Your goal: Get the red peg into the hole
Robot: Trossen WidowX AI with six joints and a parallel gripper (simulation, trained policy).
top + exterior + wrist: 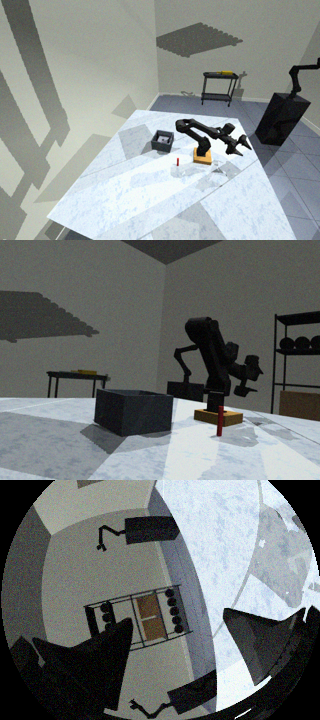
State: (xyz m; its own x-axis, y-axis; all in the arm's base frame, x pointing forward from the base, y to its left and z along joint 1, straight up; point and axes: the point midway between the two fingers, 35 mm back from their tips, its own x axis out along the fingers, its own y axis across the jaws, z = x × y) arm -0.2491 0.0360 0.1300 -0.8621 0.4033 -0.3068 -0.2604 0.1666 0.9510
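My gripper tip is now 450 mm short of the red peg, 110 mm above it and 70 mm to the right of it. From my gripper tip the other things lie so: pale plate 600 mm ahead, 120 mm to the right, 110 mm below; then dark box 600 mm ahead, 130 mm below, 120 mm to the right.
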